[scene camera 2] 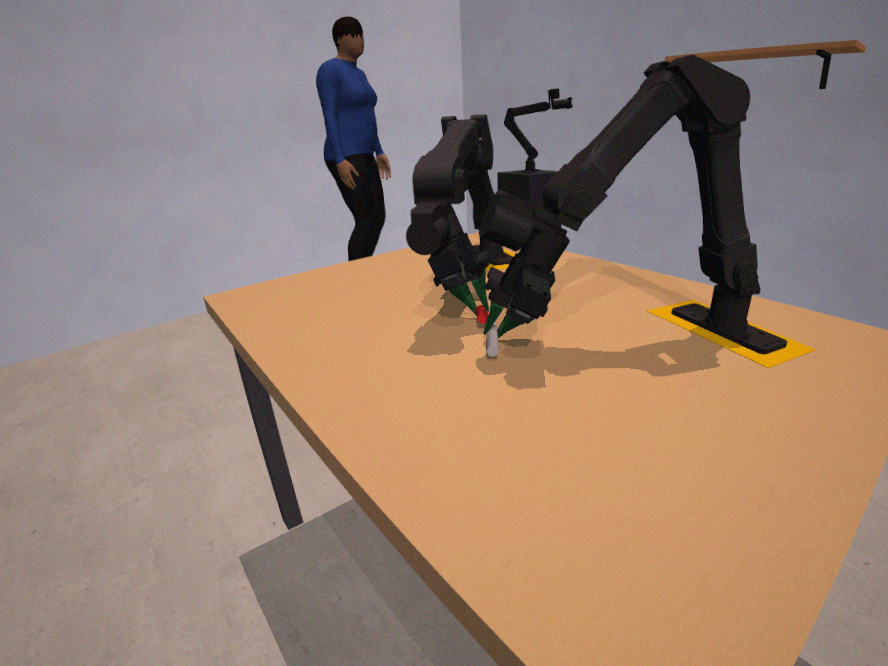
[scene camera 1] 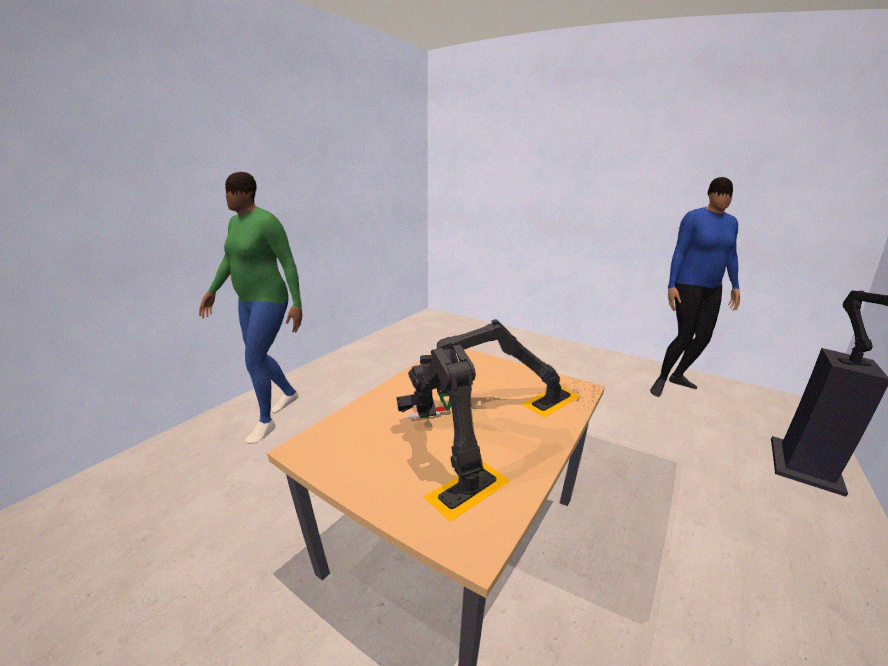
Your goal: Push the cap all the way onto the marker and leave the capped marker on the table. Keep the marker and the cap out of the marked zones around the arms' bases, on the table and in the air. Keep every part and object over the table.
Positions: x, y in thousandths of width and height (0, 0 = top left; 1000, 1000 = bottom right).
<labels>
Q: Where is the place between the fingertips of the left gripper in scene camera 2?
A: At 551, 504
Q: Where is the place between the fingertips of the right gripper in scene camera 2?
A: At 543, 471
</labels>
